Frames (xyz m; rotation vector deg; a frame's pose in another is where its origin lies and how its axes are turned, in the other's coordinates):
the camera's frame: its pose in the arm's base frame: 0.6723 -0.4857 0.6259 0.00 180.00 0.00
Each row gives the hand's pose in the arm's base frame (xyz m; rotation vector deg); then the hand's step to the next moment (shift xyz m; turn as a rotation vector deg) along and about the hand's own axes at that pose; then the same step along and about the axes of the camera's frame.
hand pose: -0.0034 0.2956 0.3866 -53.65 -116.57 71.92
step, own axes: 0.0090 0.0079 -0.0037 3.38 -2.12 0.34
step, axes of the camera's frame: 0.0004 0.0116 0.0048 2.83 1.85 -2.14
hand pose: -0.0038 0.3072 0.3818 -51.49 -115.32 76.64
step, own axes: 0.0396 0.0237 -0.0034 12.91 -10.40 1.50
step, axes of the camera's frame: 0.0167 0.0394 0.0176 11.49 6.31 -10.26
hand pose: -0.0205 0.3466 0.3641 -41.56 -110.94 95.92
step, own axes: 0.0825 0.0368 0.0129 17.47 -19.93 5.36
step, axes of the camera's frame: 0.0670 0.0495 0.0371 18.23 5.43 -19.22
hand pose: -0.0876 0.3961 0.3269 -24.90 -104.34 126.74
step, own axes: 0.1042 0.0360 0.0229 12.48 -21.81 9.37
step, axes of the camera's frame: 0.1051 0.0108 0.0390 15.13 0.29 -22.14
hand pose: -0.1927 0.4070 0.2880 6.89 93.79 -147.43
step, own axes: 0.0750 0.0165 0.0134 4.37 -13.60 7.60
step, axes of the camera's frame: 0.0728 -0.0216 0.0177 6.08 -1.29 -14.94
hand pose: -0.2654 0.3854 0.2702 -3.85 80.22 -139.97
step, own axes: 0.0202 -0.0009 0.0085 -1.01 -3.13 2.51
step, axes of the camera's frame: 0.0177 -0.0127 -0.0028 -0.66 -0.33 -4.07
